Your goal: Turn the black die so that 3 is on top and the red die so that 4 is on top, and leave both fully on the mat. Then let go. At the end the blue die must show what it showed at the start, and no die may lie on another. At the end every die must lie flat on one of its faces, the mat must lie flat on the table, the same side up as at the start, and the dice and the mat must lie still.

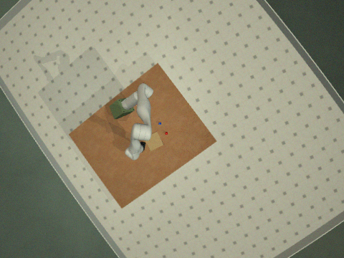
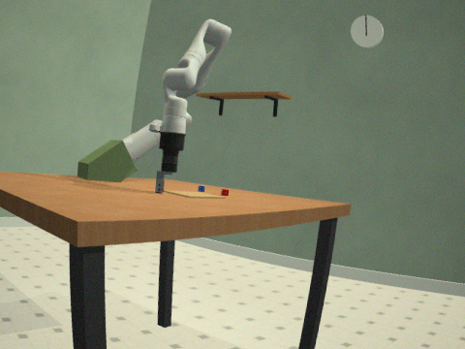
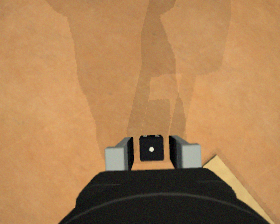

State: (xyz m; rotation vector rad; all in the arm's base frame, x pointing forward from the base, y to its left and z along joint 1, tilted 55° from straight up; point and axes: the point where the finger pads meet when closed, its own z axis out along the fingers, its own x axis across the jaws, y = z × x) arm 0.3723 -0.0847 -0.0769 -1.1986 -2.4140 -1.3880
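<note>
Now: hand 10 mm above the black die. Also, from my hand: tan mat 40 mm ahead, 110 mm to the left, 20 mm below; then blue die 70 mm behind, 250 mm to the left, 10 mm below; then red die 40 mm ahead, 250 mm to the left, 10 mm below.
</note>
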